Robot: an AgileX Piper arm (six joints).
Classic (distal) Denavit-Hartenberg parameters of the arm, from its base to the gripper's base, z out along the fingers. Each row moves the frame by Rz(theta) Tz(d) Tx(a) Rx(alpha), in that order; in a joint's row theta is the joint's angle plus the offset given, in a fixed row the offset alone. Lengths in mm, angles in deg.
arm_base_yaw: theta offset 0, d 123, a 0, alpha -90
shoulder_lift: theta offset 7.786, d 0, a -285.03, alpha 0
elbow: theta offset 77.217, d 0, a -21.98, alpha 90
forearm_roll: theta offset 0, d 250.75, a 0, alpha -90
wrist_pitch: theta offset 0, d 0, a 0, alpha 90
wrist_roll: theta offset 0, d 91, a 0, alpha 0
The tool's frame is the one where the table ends.
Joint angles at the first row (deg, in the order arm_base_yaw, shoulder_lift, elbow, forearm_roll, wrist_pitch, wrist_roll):
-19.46 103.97 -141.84 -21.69 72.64 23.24
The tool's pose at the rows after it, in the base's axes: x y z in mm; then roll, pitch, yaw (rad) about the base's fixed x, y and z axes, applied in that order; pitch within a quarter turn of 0, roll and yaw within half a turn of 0:
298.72, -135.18, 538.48, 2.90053, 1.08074, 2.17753
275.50, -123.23, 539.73, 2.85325, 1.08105, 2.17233
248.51, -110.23, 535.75, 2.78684, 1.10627, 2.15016
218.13, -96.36, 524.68, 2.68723, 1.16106, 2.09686
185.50, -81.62, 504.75, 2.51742, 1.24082, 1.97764
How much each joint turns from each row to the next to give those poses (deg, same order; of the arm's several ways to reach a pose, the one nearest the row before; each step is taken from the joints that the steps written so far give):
0.00 -5.93 7.21 2.76 -1.37 -0.15
0.00 -7.05 9.26 2.13 -3.10 0.03
0.00 -8.38 11.52 1.63 -5.50 0.20
0.00 -9.53 13.39 0.98 -8.02 0.28
0.00 -10.44 14.82 0.38 -10.35 0.34

